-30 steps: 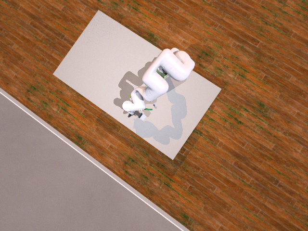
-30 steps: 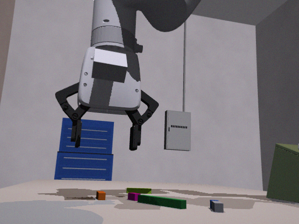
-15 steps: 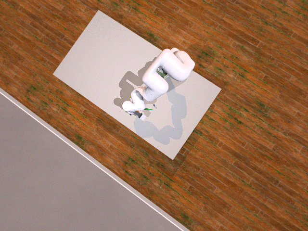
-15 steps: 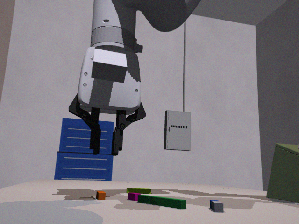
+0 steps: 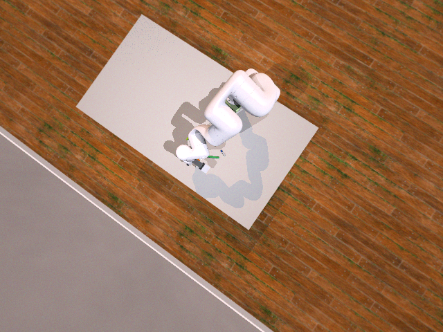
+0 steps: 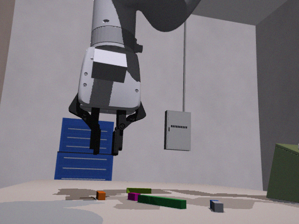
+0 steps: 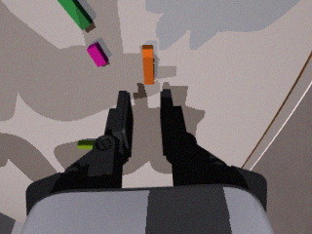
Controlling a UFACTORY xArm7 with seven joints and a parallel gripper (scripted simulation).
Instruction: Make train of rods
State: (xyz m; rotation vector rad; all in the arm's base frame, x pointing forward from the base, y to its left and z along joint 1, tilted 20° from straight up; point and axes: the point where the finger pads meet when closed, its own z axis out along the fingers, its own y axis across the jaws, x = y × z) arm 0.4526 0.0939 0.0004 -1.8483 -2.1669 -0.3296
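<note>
My hand is 8 cm above the orange rod. Also, from my hand: lime rod 14 cm to the right, 8 cm below, 7 cm behind; then magenta rod 8 cm below, 5 cm behind, 1 cm to the left; then green rod 8 cm below, 8 cm behind, 7 cm to the left.
</note>
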